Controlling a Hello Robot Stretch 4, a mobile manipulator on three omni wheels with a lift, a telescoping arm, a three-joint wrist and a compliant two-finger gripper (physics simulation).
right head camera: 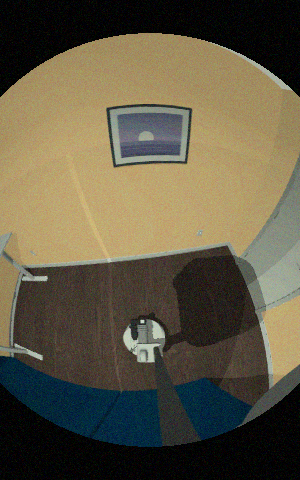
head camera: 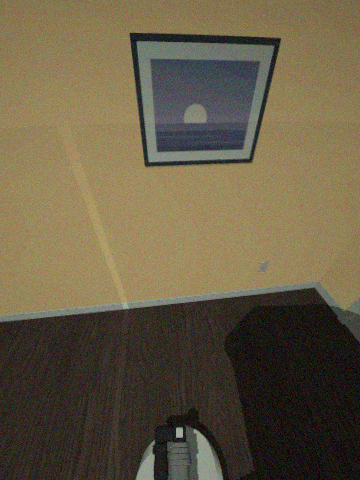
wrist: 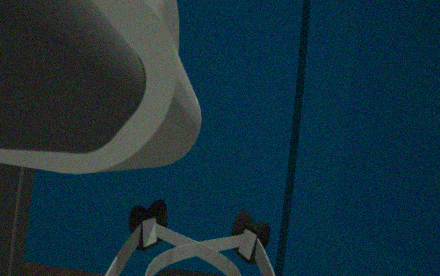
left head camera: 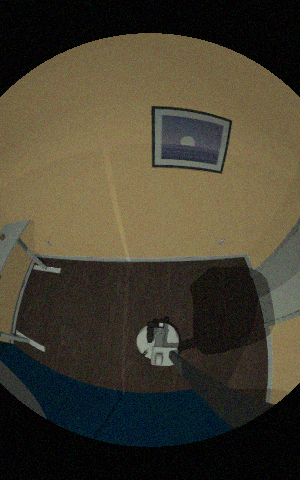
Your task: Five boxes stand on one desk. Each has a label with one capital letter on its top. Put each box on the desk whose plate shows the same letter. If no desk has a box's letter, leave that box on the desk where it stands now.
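My gripper (wrist: 200,221) is open in the wrist view, with its two dark fingertips apart and nothing between them, above a blue floor area. Part of a pale desk (left head camera: 14,241) (right head camera: 5,243) shows at the left edge of the left and right head views. A small brown thing (left head camera: 2,236) is on it at the edge of the left head view, too small and cut off to identify. No letter label or plate can be read in these views.
A framed sunset picture (head camera: 202,105) (left head camera: 191,140) (right head camera: 150,135) hangs on the yellow wall. A large dark shadow (head camera: 295,380) lies on the brown floor. A grey panelled surface (left head camera: 285,280) (right head camera: 280,265) stands at the right. A pale rounded body (wrist: 162,115) fills the wrist view's upper left.
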